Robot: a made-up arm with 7 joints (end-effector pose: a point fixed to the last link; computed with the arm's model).
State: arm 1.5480 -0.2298 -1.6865 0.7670 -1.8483 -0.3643 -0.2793
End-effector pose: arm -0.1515 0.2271 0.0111 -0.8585 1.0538 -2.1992
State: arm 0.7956 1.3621 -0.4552 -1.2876 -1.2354 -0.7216 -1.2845
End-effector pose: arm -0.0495 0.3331 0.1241 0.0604 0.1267 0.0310
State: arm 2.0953 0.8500 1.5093 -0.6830 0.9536 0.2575 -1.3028
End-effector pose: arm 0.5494 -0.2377 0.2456 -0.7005 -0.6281 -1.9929
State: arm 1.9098 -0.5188 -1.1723 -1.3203 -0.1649 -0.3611 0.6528
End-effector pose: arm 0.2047 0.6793 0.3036 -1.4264 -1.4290 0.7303
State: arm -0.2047 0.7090 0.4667 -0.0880 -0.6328 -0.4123 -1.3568
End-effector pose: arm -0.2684 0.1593 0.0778 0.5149 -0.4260 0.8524
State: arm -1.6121 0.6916 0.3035 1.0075 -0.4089 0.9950 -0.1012
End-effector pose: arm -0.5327 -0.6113 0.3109 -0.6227 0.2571 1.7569
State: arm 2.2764 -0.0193 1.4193 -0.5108 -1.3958 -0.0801 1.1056
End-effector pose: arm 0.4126 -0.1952 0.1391 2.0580 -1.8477 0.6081
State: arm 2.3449 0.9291 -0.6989 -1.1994 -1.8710 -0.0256 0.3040
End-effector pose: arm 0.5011 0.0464 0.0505 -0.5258 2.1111 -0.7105
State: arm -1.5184 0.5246 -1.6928 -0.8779 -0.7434 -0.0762 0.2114
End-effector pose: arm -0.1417 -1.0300 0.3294 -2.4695 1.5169 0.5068
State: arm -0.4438 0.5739 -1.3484 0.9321 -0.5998 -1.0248 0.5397
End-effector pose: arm -0.4442 -0.0051 0.0412 0.6882 0.8231 0.6585
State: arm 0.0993 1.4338 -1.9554 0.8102 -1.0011 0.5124 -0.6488
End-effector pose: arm -0.3878 0.5443 0.2666 0.2747 1.4705 -1.0567
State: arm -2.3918 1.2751 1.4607 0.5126 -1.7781 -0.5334 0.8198
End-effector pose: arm 0.0814 -0.8983 0.7674 1.4807 -1.6679 1.6035
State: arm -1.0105 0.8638 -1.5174 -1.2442 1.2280 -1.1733 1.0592
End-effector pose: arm -0.6305 -0.6607 0.4937 0.2769 2.6611 -0.5269
